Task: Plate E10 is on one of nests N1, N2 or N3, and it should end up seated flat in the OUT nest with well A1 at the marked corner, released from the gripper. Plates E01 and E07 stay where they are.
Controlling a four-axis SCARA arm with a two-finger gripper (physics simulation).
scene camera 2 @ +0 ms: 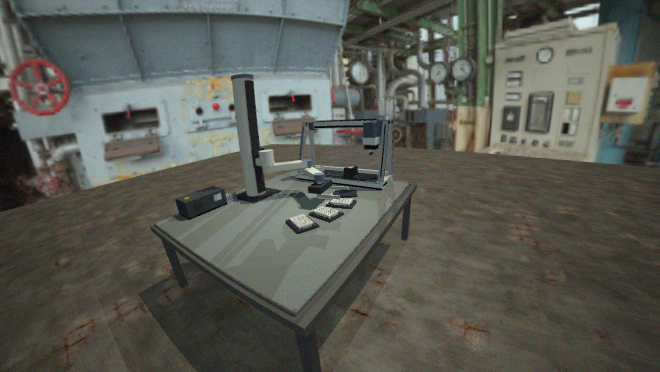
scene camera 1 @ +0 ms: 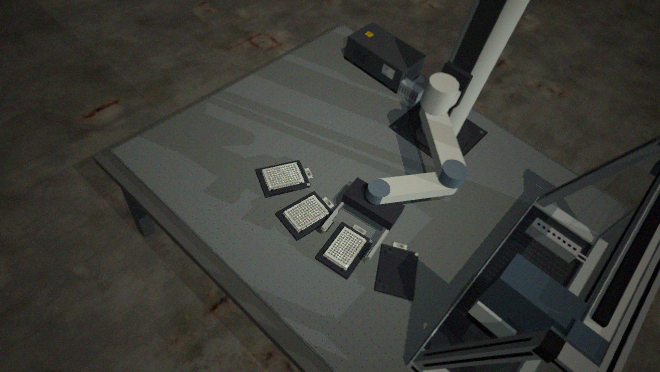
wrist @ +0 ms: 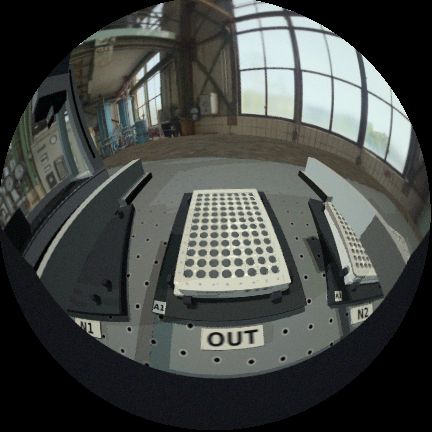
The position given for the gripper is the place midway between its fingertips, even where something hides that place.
The gripper (scene camera 1: 344, 243) holds nothing. Also in view: a white well plate (scene camera 1: 346, 246). Also in view: an OUT nest (scene camera 1: 346, 274), an N1 nest (scene camera 1: 396, 275), an N2 nest (wrist: 337, 292) and a dark deck (scene camera 1: 506, 247).
The white well plate shows as well in the wrist view (wrist: 228, 248). The gripper also shows in the wrist view (wrist: 226, 159). The OUT nest shows as well in the wrist view (wrist: 184, 307).
